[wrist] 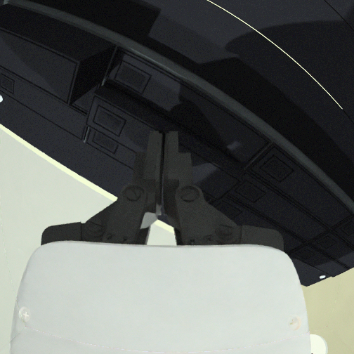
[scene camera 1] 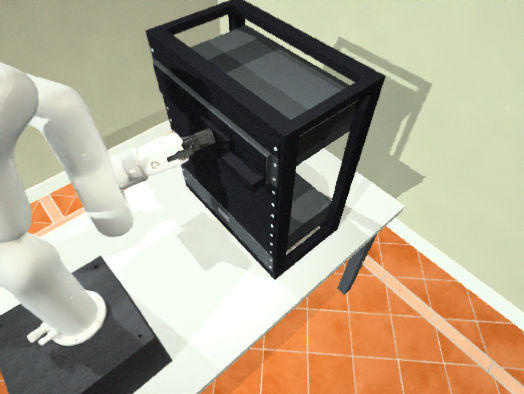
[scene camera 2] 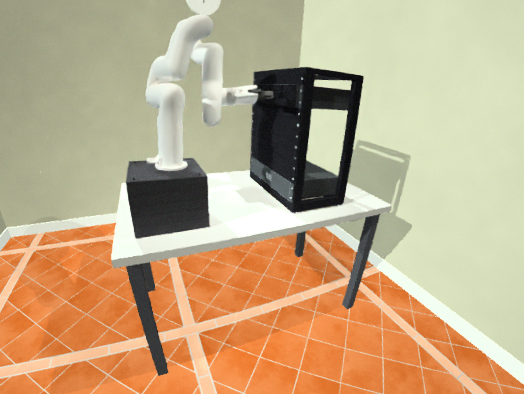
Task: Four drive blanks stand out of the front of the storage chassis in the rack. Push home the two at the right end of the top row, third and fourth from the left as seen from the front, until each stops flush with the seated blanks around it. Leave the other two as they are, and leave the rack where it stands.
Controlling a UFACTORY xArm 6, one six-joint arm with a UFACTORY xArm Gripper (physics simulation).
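Frame: origin at the arm's base, x ahead, y left, z up, level; metres.
Seen in the pictures: gripper, fingertip midpoint: [scene camera 1: 212, 134] [scene camera 2: 273, 95]; arm's base, link origin: [scene camera 1: 77, 317] [scene camera 2: 171, 166].
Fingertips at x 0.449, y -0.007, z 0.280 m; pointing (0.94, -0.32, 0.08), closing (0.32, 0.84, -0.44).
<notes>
Pixels of each thing's top centre, then the offset from my fingertips to it. "spot": a spot on its surface instead. Level surfaces: height alone.
- drive blank, top centre: [scene camera 1: 234, 117] dx +0.062, dy -0.007, dz +0.017 m
- white table, surface height: dz -0.490 m
- grey unit, surface spot: [scene camera 1: 223, 216] [scene camera 2: 268, 178] spot: dx +0.032, dy +0.051, dz -0.407 m
The storage chassis [scene camera 1: 268, 172] [wrist: 275, 167] sits high in the black rack [scene camera 1: 215, 75] [scene camera 2: 352, 140]. My gripper [scene camera 1: 212, 136] [scene camera 2: 271, 94] [wrist: 163, 149] is shut and empty, its tips at a drive blank [scene camera 1: 223, 134] [wrist: 100, 112] standing slightly out, apparently touching its front. Another blank [scene camera 1: 243, 171] [wrist: 45, 65] stands well out, lower and at the right end as seen from the front. The wrist view appears turned over, with this blank at upper left. Seated blanks [wrist: 132, 77] lie around them. I cannot tell the blanks' exact rows; other standing blanks are not distinguishable.
The rack stands on a white table [scene camera 1: 240, 310] [scene camera 2: 240, 220]. A grey unit [scene camera 1: 223, 216] [scene camera 2: 270, 176] fills the rack's bottom. The white arm [scene camera 1: 87, 155] [scene camera 2: 170, 120] rises from a black base block [scene camera 1: 125, 345] [scene camera 2: 167, 205] before the rack. Walls stand behind and to its left.
</notes>
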